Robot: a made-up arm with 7 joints.
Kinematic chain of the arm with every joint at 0, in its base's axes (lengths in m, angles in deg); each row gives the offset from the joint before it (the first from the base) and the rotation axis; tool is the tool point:
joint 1: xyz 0 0 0 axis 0 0.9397 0.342
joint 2: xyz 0 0 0 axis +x
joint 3: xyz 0 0 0 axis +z
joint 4: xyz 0.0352 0 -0.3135 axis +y
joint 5: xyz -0.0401 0 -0.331 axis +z
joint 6: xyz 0 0 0 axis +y
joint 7: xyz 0 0 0 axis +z
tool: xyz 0 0 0
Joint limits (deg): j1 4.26..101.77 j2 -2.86..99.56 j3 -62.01..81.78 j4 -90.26..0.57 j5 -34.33..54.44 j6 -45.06..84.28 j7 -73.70..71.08
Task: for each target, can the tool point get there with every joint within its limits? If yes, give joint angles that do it. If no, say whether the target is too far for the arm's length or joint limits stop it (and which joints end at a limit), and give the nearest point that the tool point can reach.
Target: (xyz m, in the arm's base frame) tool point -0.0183 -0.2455 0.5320
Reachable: no: joint limits stop it (at a limit: joint 1, joint 2, joint 3, joint 4) | nearest point 0.0740 0.2886 0.4116 | short by 0.555 m
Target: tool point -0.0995 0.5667 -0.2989
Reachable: yes | joints 14.83 58.26 56.23 -8.70 18.92 64.85 55.70
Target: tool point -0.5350 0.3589 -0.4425
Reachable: no: too far | nearest point -0.4442 0.2980 -0.3674 | short by 0.133 m
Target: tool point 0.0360 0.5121 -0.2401
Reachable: yes | joints 17.24 33.67 62.95 -71.63 22.57 -28.50 7.59
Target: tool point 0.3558 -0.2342 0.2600
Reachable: no: joint limits stop it (at a limit: joint 1, joint 2, joint 4) | nearest point 0.2763 0.3117 0.2910 | short by 0.553 m
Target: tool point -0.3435 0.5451 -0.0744
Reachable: yes | joints 59.03 61.48 62.35 -16.86 3.14 -21.91 -20.18
